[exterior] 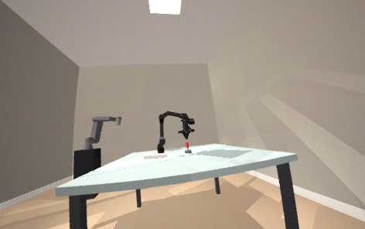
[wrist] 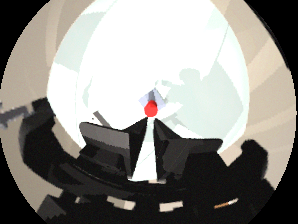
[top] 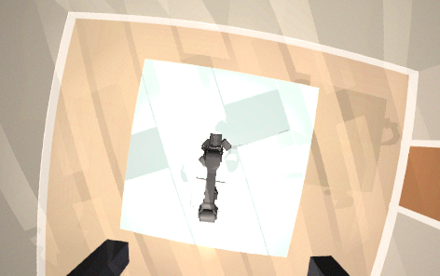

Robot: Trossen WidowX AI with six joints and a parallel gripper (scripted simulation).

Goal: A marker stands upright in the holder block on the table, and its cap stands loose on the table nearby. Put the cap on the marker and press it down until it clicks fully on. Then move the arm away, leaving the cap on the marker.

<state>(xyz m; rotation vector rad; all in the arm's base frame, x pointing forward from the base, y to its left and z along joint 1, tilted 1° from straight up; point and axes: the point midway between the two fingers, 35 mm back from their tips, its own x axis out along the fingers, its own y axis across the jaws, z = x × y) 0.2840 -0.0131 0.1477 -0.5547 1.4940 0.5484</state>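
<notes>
Right now the red cap is 6 cm below my gripper tip. The rest, counted from my gripper tip: holder block (13 cm below); then red marker (7 cm below).
</notes>
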